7 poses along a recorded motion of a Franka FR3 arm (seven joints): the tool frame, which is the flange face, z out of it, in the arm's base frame.
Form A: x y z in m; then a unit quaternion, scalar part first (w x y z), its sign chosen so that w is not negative.
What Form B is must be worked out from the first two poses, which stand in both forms.
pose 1, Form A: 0.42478 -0.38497 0.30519 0.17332 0.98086 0.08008 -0.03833
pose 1, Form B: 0.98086 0.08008 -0.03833 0.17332 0.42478 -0.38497 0.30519
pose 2, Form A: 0.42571 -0.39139 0.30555 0.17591 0.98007 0.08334 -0.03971
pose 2, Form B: 0.98007 0.08334 -0.03971 0.17591 0.42571 -0.39139 0.30555
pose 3, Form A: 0.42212 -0.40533 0.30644 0.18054 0.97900 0.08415 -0.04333
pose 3, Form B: 0.97900 0.08415 -0.04333 0.18054 0.42212 -0.40533 0.30644
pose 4, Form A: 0.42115 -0.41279 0.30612 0.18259 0.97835 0.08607 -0.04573
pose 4, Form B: 0.97835 0.08607 -0.04573 0.18259 0.42115 -0.41279 0.30612
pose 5, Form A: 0.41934 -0.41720 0.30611 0.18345 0.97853 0.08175 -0.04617
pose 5, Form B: 0.97853 0.08175 -0.04617 0.18345 0.41934 -0.41720 0.30611
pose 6, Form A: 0.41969 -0.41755 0.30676 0.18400 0.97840 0.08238 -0.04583
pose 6, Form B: 0.97840 0.08238 -0.04583 0.18400 0.41969 -0.41755 0.30676
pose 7, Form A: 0.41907 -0.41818 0.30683 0.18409 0.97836 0.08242 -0.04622
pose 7, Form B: 0.97836 0.08242 -0.04622 0.18409 0.41907 -0.41818 0.30683
